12 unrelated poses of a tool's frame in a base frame.
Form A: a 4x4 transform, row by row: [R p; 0 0 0 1], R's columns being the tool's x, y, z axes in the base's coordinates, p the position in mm. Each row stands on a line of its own.
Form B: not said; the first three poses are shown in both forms.
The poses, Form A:
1:
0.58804 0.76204 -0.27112 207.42
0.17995 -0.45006 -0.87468 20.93
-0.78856 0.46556 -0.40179 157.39
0 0 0 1
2:
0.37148 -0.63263 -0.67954 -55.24
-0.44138 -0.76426 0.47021 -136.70
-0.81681 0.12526 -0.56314 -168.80
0 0 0 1
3:
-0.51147 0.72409 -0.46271 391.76
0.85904 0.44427 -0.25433 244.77
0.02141 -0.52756 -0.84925 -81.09
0 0 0 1
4:
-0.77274 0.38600 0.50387 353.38
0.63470 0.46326 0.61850 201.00
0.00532 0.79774 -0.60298 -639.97
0 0 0 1
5:
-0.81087 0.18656 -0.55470 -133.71
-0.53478 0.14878 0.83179 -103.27
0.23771 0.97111 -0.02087 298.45
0 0 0 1
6:
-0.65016 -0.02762 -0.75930 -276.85
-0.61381 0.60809 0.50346 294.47
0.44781 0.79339 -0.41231 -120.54
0 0 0 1
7:
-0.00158 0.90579 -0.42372 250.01
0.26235 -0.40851 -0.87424 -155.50
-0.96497 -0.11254 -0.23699 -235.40
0 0 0 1
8:
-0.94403 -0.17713 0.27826 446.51
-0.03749 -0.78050 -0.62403 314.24
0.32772 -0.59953 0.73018 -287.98
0 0 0 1
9:
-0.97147 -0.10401 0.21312 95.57
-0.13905 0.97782 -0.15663 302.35
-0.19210 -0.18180 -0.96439 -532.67
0 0 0 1
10:
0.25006 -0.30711 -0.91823 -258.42
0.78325 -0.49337 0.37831 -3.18
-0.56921 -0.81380 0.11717 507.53
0 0 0 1
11:
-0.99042 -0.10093 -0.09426 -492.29
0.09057 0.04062 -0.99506 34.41
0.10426 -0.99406 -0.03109 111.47
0 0 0 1
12:
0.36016 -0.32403 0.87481 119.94
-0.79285 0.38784 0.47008 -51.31
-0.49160 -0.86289 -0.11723 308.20
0 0 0 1
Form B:
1:
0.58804 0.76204 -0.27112 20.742
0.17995 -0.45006 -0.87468 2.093
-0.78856 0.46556 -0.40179 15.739
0 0 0 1

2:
0.37148 -0.63263 -0.67954 -5.524
-0.44138 -0.76426 0.47021 -13.670
-0.81681 0.12526 -0.56314 -16.880
0 0 0 1

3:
-0.51147 0.72409 -0.46271 39.176
0.85904 0.44427 -0.25433 24.477
0.02141 -0.52756 -0.84925 -8.109
0 0 0 1

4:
-0.77274 0.38600 0.50387 35.338
0.63470 0.46326 0.61850 20.100
0.00532 0.79774 -0.60298 -63.997
0 0 0 1

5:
-0.81087 0.18656 -0.55470 -13.371
-0.53478 0.14878 0.83179 -10.327
0.23771 0.97111 -0.02087 29.845
0 0 0 1

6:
-0.65016 -0.02762 -0.75930 -27.685
-0.61381 0.60809 0.50346 29.447
0.44781 0.79339 -0.41231 -12.054
0 0 0 1

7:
-0.00158 0.90579 -0.42372 25.001
0.26235 -0.40851 -0.87424 -15.550
-0.96497 -0.11254 -0.23699 -23.540
0 0 0 1

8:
-0.94403 -0.17713 0.27826 44.651
-0.03749 -0.78050 -0.62403 31.424
0.32772 -0.59953 0.73018 -28.798
0 0 0 1

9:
-0.97147 -0.10401 0.21312 9.557
-0.13905 0.97782 -0.15663 30.235
-0.19210 -0.18180 -0.96439 -53.267
0 0 0 1

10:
0.25006 -0.30711 -0.91823 -25.842
0.78325 -0.49337 0.37831 -0.318
-0.56921 -0.81380 0.11717 50.753
0 0 0 1

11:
-0.99042 -0.10093 -0.09426 -49.229
0.09057 0.04062 -0.99506 3.441
0.10426 -0.99406 -0.03109 11.147
0 0 0 1

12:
0.36016 -0.32403 0.87481 11.994
-0.79285 0.38784 0.47008 -5.131
-0.49160 -0.86289 -0.11723 30.820
0 0 0 1

